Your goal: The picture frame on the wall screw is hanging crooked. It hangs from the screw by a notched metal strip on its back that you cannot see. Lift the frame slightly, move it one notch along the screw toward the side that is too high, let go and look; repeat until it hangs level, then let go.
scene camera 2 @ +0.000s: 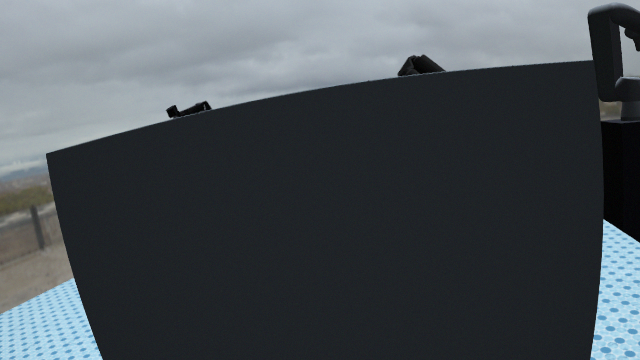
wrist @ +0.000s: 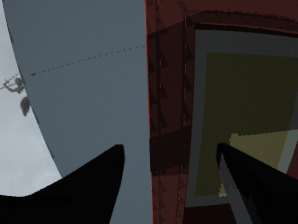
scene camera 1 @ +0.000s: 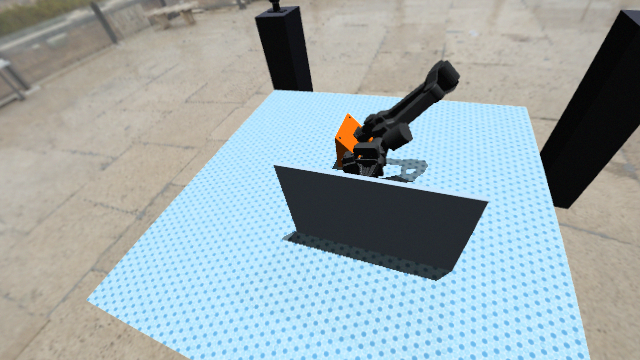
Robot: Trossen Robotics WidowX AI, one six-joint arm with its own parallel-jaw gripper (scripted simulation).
Note:
The pictures show: the gripper, a picture frame and a grey wall panel.

